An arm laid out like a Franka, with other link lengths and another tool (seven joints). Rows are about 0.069 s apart.
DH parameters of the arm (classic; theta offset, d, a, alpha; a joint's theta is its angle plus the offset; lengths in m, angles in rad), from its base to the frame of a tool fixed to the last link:
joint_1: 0 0.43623 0 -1.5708
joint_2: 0 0 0 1.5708
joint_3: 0 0.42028 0.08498 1.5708
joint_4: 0 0 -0.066 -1.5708
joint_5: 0 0.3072 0 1.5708
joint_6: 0 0 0.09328 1.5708
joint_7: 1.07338 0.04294 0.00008 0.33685
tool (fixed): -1.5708 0.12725 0 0
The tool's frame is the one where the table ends.
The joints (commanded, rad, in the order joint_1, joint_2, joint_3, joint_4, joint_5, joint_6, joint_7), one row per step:
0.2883, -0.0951, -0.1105, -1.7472, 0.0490, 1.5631, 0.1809
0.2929, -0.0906, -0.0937, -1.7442, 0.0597, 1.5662, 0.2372
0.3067, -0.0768, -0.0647, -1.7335, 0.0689, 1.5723, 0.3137
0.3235, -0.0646, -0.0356, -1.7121, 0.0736, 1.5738, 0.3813
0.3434, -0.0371, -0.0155, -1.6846, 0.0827, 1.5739, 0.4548
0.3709, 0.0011, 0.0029, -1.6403, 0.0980, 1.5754, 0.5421
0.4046, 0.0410, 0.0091, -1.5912, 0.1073, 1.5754, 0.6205
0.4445, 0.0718, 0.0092, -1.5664, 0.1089, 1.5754, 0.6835
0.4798, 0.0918, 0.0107, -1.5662, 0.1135, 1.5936, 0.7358
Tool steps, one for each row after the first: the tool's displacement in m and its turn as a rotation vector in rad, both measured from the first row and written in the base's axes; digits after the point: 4 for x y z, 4 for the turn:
0.0005, 0.0105, -0.0004, 0.0033, 0.0025, -0.0357
0.0024, 0.0312, -0.0017, 0.0019, 0.0043, -0.0704
0.0030, 0.0532, 0.0016, 0.0004, -0.0021, -0.0923
0.0080, 0.0745, -0.0002, 0.0003, 0.0039, -0.1261
0.0157, 0.1013, -0.0005, 0.0081, 0.0076, -0.1682
0.0241, 0.1256, -0.0004, 0.0131, 0.0087, -0.2068
0.0261, 0.1478, -0.0066, 0.0050, 0.0186, -0.2295
0.0247, 0.1681, -0.0155, 0.0022, 0.0257, -0.2470

